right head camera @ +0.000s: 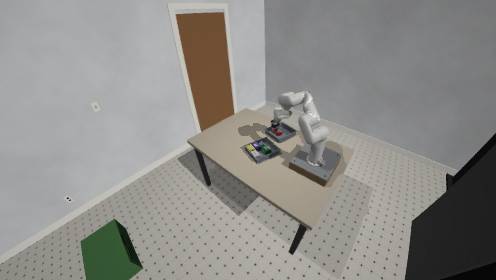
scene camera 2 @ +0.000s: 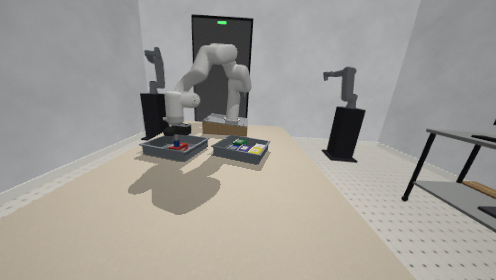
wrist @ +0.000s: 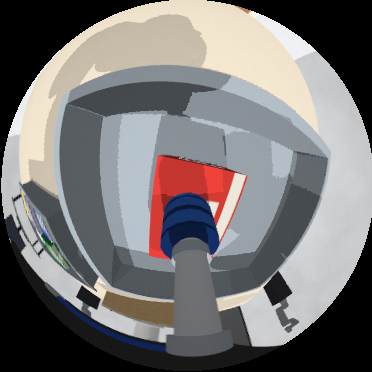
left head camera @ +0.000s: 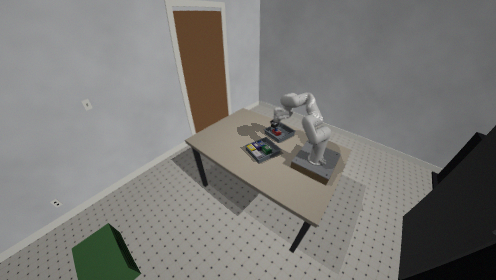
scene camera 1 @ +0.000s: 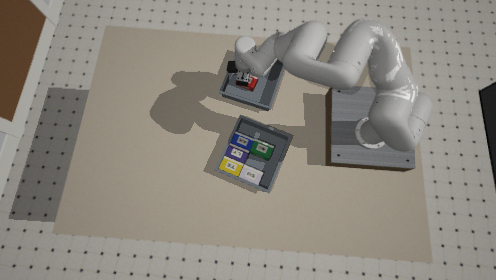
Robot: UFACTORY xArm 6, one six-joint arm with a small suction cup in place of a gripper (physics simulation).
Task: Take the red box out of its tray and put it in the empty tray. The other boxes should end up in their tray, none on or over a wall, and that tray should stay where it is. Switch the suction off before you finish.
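Places are measured from the arm's base along level axes (x ahead, y left, z up), in millimetres.
Pixels of known places: hand, its tool point: (right head camera: 276, 131) (scene camera 2: 177, 148) (wrist: 186, 205) (left head camera: 275, 131); arm's base, origin of its link: (right head camera: 314, 160) (scene camera 2: 231, 119) (wrist: 148, 323) (left head camera: 315, 159) (scene camera 1: 371, 132).
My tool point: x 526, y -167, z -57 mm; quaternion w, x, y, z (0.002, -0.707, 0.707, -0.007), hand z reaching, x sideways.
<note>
For each thing: its middle in the pictures, then the offset to it from my tool point.
- red box, middle of its body: (wrist: 188, 212) (scene camera 1: 246, 81) (scene camera 2: 177, 148) dx -10, dy -2, dz -6 mm
- grey tray, middle of its body: (wrist: 206, 239) (scene camera 1: 253, 78) (scene camera 2: 177, 145) (right head camera: 280, 132) (left head camera: 279, 132) dx -37, dy -17, dz -1 mm
- blue box, middle of its body: (wrist: 45, 216) (scene camera 1: 242, 142) dx -40, dy +273, dz -4 mm
- green box, middle of its body: (wrist: 57, 247) (scene camera 1: 261, 149) (scene camera 2: 239, 145) (left head camera: 266, 149) dx -121, dy +292, dz +1 mm
- purple box, middle of its body: (wrist: 35, 209) (scene camera 1: 237, 154) dx -27, dy +327, dz +1 mm
- yellow box, middle of its body: (scene camera 1: 231, 167) dx -15, dy +381, dz -1 mm
- white box, middle of its body: (scene camera 1: 250, 175) dx -95, dy +400, dz -5 mm
The red box (scene camera 1: 252, 84) (scene camera 2: 183, 147) (wrist: 175, 172) lies level inside the grey tray (scene camera 1: 247, 102) (scene camera 2: 164, 152) (wrist: 150, 73) at the back of the table in scene camera 1. My suction cup (scene camera 2: 176, 143) (wrist: 190, 220), dark blue, is pressed on the box's top and holds it, low between the walls. Whether the box touches the tray floor is hard to tell. The other tray (scene camera 1: 284, 159) (scene camera 2: 234, 154) holds a blue box (scene camera 1: 242, 142), a green box (scene camera 1: 261, 149), a purple box (scene camera 1: 236, 153), a yellow box (scene camera 1: 231, 166) and a white box (scene camera 1: 251, 175), all inside its walls.
The arm's base stands on a grey-topped block (scene camera 1: 350, 157) (scene camera 2: 225, 129) at the right of the table in scene camera 1. The tray walls stand around the red box. A narrow gap separates the two trays. A shelf table (scene camera 2: 460, 135) stands off to the side.
</note>
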